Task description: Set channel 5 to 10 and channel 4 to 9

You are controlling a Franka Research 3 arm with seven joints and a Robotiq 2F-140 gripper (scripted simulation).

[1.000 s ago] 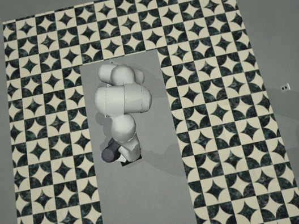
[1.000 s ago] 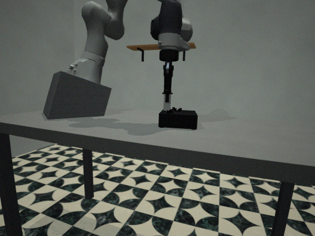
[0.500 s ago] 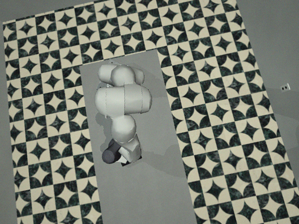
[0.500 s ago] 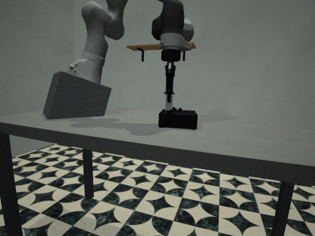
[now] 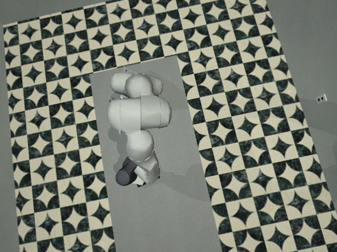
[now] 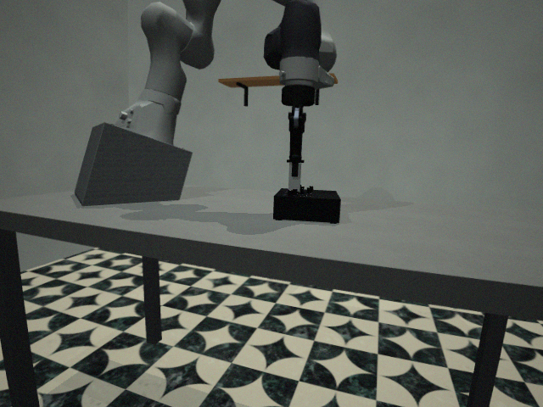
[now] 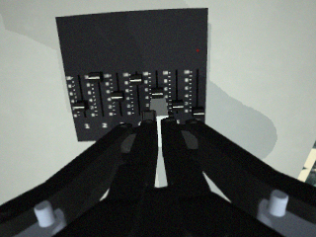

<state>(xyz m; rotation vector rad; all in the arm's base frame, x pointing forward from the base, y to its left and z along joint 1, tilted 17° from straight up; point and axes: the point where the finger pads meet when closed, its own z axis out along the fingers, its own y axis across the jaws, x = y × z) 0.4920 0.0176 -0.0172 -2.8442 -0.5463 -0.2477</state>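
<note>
Now: hand 1 cm short of the channel 6 fader cap, 2 cm to the left of it and 3 cm above it. Round my hand: channel 5 fader cap: 2 cm ahead, 1 cm to the left, 3 cm below; M fader cap: 1 cm ahead, 4 cm to the right, 3 cm below; channel 4 fader cap: 2 cm ahead, 3 cm to the left, 3 cm below.
</note>
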